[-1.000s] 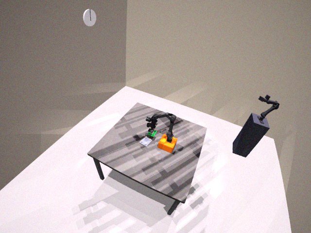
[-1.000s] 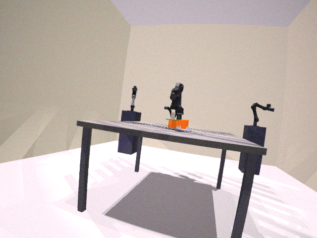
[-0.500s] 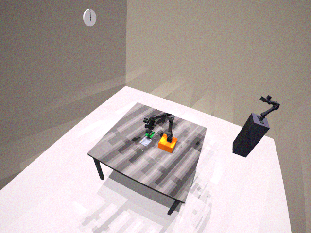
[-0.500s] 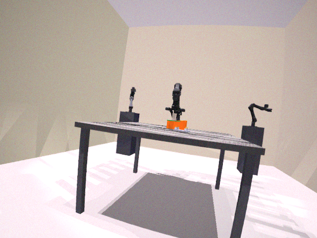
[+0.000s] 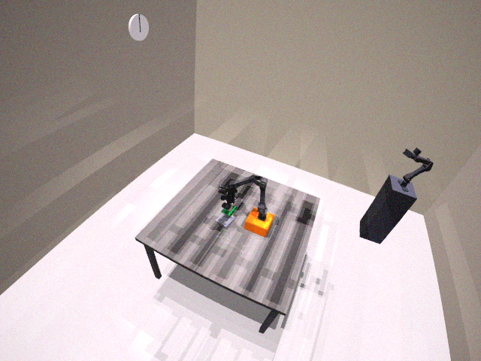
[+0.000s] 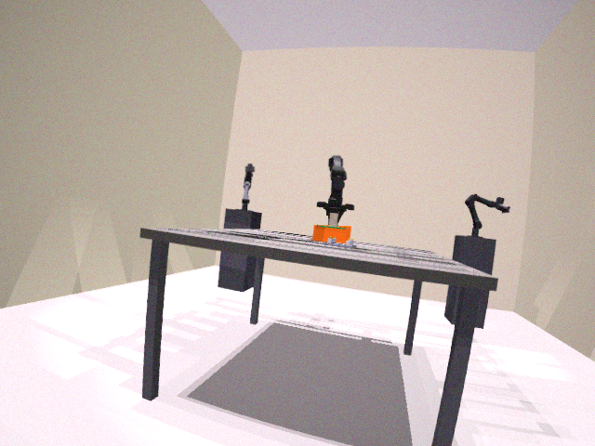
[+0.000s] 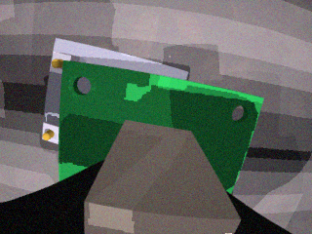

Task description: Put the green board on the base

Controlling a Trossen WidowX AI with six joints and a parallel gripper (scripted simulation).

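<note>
My gripper tip is now 1 cm short of the grey base, 5 cm to the right of it and 11 cm above it. From my gripper tip the other things lie so: green board (right at my gripper tip).
</note>
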